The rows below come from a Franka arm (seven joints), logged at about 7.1 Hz.
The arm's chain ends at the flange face. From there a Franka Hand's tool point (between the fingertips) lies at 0.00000 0.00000 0.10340 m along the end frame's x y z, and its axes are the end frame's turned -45 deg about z.
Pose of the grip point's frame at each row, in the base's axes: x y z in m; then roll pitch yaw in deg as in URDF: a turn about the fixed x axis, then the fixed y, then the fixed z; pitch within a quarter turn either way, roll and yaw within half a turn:
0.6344 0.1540 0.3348 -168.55 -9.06 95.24
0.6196 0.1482 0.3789 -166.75 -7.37 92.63
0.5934 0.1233 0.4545 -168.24 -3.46 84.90
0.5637 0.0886 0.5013 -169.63 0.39 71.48
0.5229 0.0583 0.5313 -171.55 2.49 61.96
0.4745 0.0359 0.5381 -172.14 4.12 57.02
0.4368 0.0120 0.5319 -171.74 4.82 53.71
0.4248 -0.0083 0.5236 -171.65 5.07 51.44
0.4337 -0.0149 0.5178 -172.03 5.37 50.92
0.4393 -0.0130 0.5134 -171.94 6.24 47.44
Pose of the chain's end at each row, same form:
0.6563 0.1400 0.4349 -165.52 1.56 51.35
0.6439 0.1364 0.4787 -165.40 4.02 49.00
0.6138 0.1153 0.5555 -169.19 5.81 40.81
0.5816 0.0833 0.6030 -172.90 7.59 26.92
0.5384 0.0551 0.6335 -175.77 7.73 17.06
0.4904 0.0344 0.6403 -177.35 8.47 11.93
0.4539 0.0101 0.6339 -177.57 9.24 8.56
0.4422 -0.0106 0.6255 -177.69 9.48 6.26
0.4509 -0.0165 0.6198 -178.17 9.43 5.70
0.4575 -0.0146 0.6152 -178.74 10.10 2.11

